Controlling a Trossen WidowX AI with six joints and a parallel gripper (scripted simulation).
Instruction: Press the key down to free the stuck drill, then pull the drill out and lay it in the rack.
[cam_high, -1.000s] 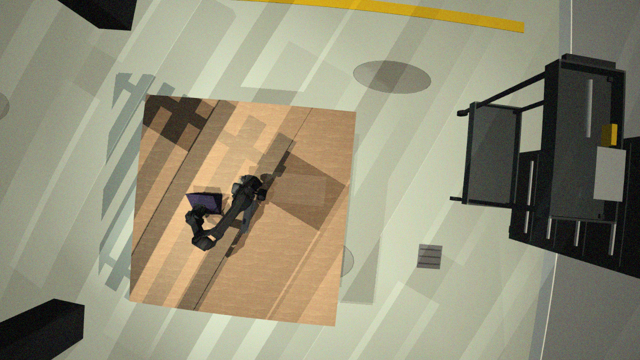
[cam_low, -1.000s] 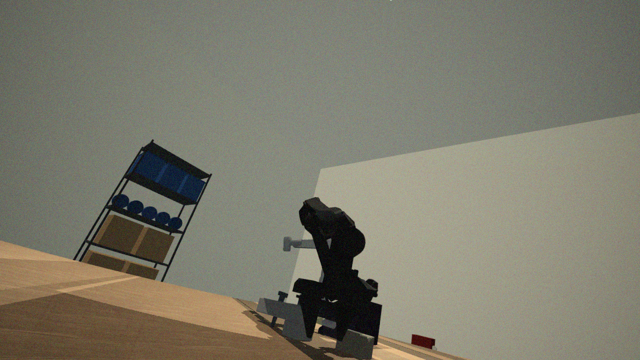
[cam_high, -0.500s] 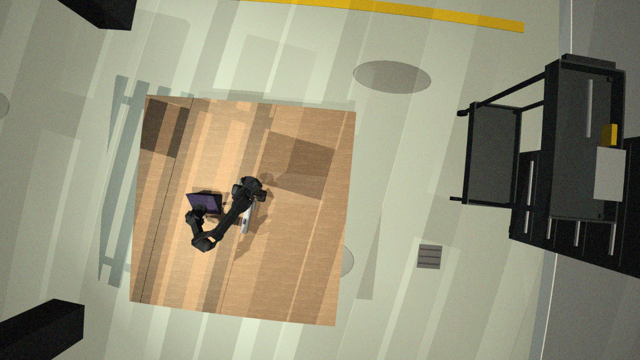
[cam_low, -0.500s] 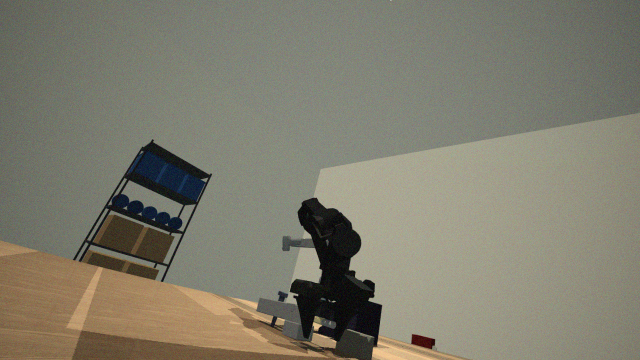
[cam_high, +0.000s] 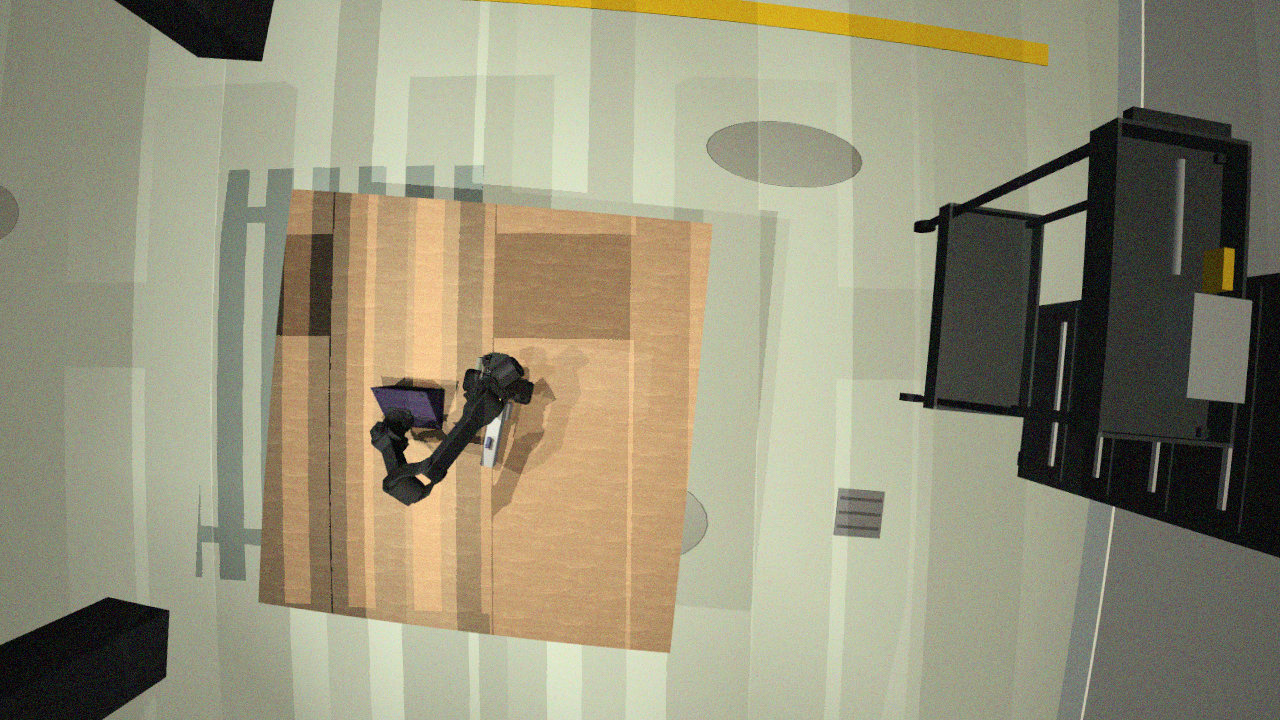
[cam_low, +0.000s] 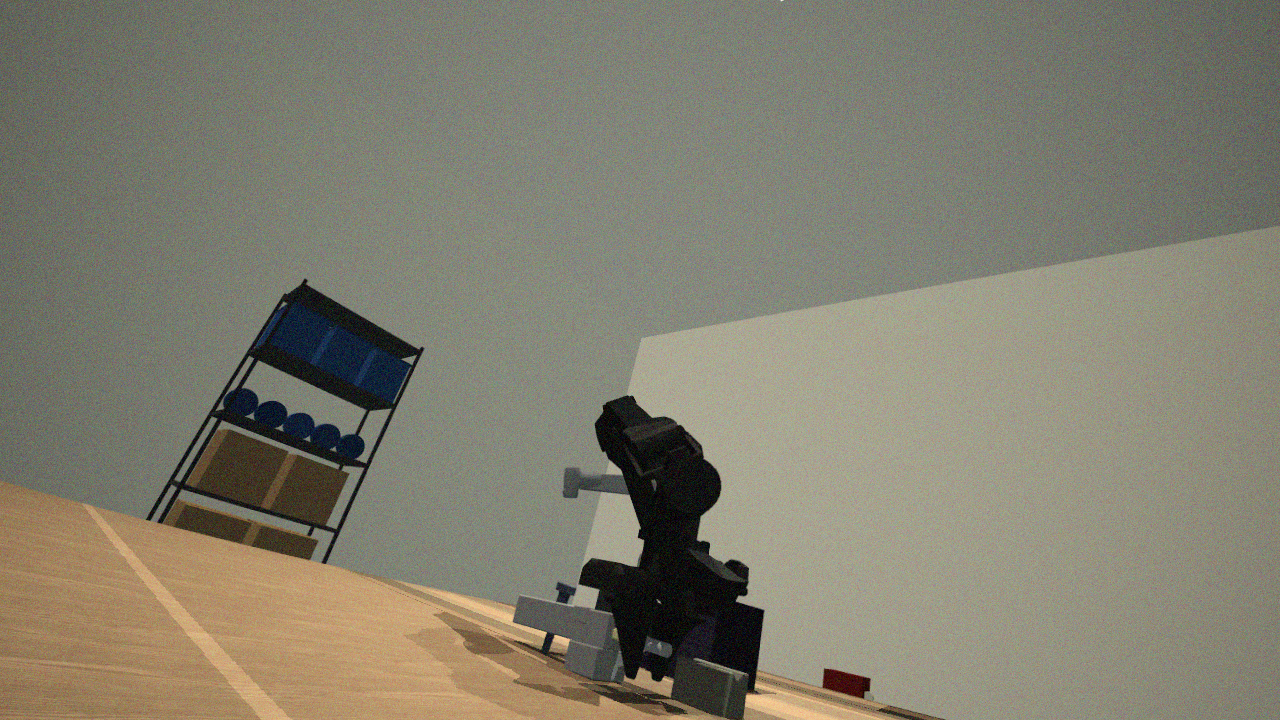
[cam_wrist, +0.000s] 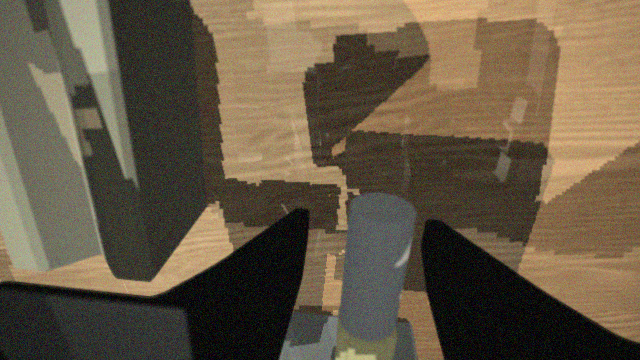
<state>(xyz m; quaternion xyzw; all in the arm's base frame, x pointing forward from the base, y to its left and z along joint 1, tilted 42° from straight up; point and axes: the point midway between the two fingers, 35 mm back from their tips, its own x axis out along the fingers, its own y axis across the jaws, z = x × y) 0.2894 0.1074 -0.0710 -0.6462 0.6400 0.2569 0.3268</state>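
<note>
Now: the drill 40 mm to the right of my gripper tip and 30 mm above it. Also, from my gripper tip: key 10 mm behind, 160 mm to the right, 40 mm above; housing 10 mm behind, 140 mm to the right, 20 mm above; rack 70 mm behind, 30 mm to the left.
</note>
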